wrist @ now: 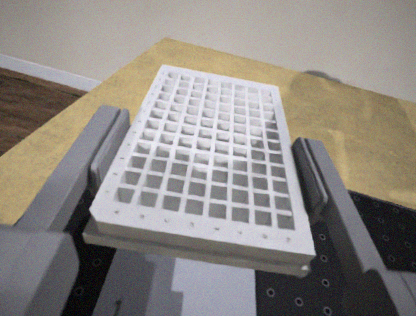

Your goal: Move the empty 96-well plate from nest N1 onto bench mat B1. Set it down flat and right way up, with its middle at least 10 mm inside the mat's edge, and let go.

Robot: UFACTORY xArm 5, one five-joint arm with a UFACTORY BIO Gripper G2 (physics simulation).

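Frame: origin at the arm's base, x ahead, y right, z down, level; metres.
Seen in the pictures: end effector, tool point: [211, 163].
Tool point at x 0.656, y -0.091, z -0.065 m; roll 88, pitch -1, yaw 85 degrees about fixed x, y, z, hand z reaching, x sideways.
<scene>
A point is followed by its place in that frame.
The white 96-well plate [206, 218] @[z -0.065, x 0.626, y -0.089 m] fills the middle of the wrist view, right way up, its square wells showing no visible contents. My gripper [206, 167] @[z -0.065, x 0.656, y -0.091 m] is shut on the plate, one grey finger pad along each long side. The plate is held above the surfaces below it. Below its near edge parts of a grey surface and a pale surface [215, 292] @[z 0.067, x 0.651, y -0.065 m] show; I cannot tell whether either belongs to nest N1 or mat B1. Much beneath the plate is hidden by it.
A black board with ringed holes [385, 235] @[z 0.079, x 0.749, y 0.124 m] lies below, at the right and under the fingers. A yellowish table top [320, 115] @[z 0.092, x 1.018, y 0.110 m] stretches beyond it, with its far edge against a pale wall. Brown floor [35, 105] shows at the left.
</scene>
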